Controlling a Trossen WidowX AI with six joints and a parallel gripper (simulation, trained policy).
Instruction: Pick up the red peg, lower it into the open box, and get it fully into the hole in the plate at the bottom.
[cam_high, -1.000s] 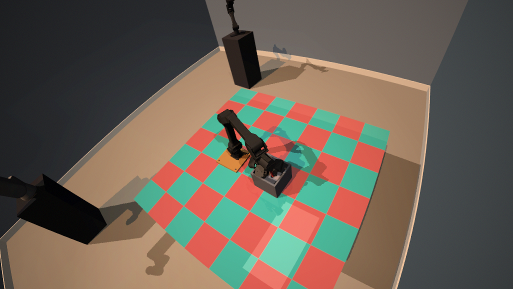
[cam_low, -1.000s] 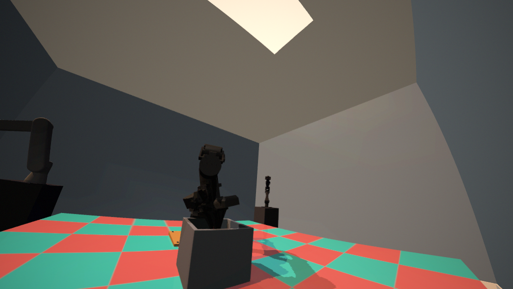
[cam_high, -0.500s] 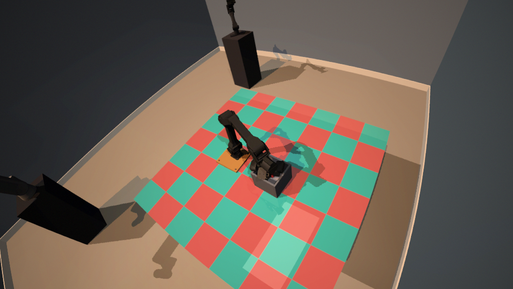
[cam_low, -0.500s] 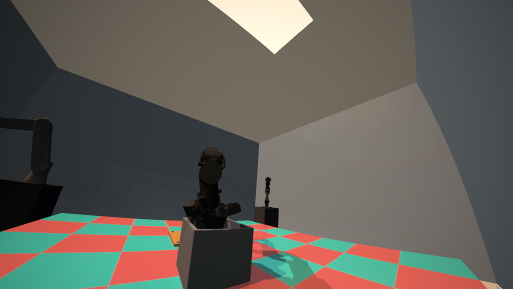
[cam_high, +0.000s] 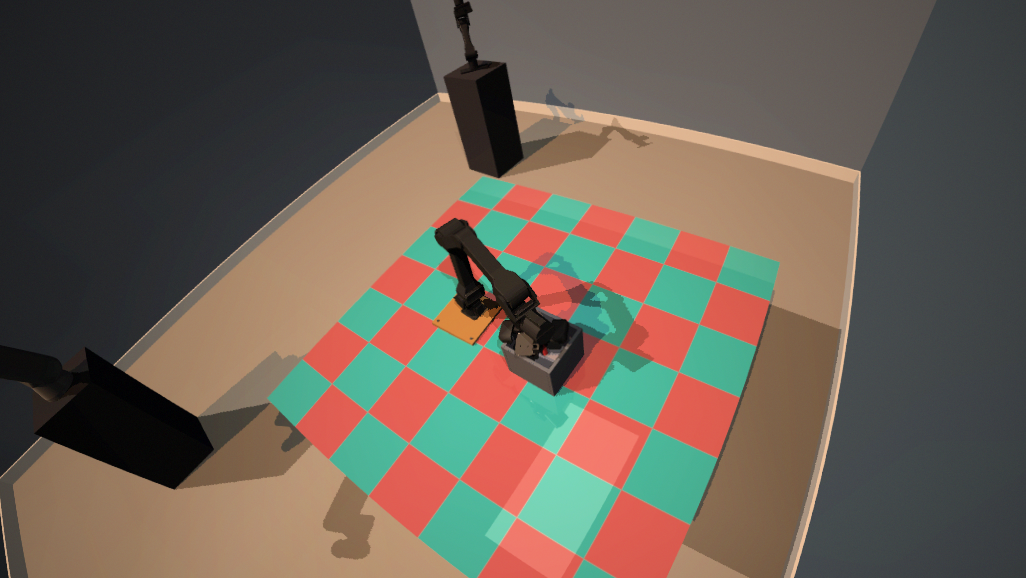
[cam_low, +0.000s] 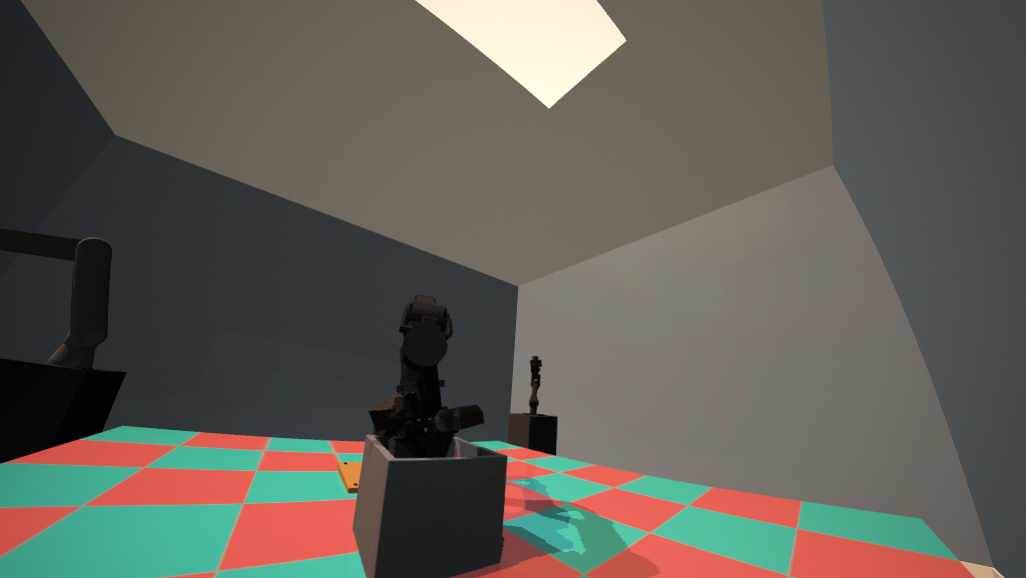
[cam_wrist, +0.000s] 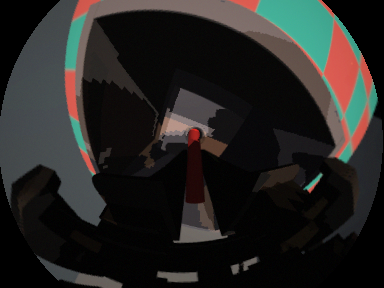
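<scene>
My gripper tip is 1 cm below the red peg. Also, from my gripper tip: light grey plate (1 cm to the right, 4 cm below).
</scene>
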